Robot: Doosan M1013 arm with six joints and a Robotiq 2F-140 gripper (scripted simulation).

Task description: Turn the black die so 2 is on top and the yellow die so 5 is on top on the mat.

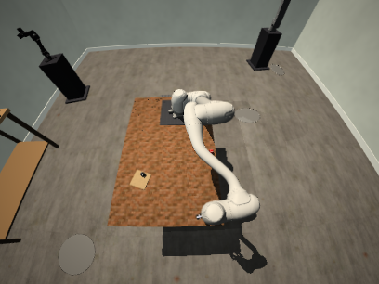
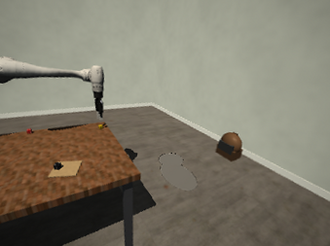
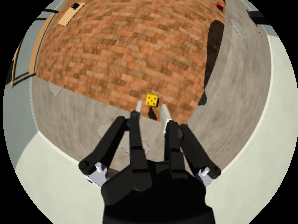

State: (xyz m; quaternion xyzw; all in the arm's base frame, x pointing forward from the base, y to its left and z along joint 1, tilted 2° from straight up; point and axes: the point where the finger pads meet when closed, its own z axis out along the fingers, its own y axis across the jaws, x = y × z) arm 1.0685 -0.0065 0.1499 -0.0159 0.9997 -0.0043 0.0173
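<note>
My hand is 11 cm above the yellow die. Round my hand: black die 42 cm behind, 43 cm to the right, 10 cm below; tan mat 38 cm behind, 46 cm to the right, 12 cm below; red die 52 cm behind, 21 cm to the left, 11 cm below.
</note>
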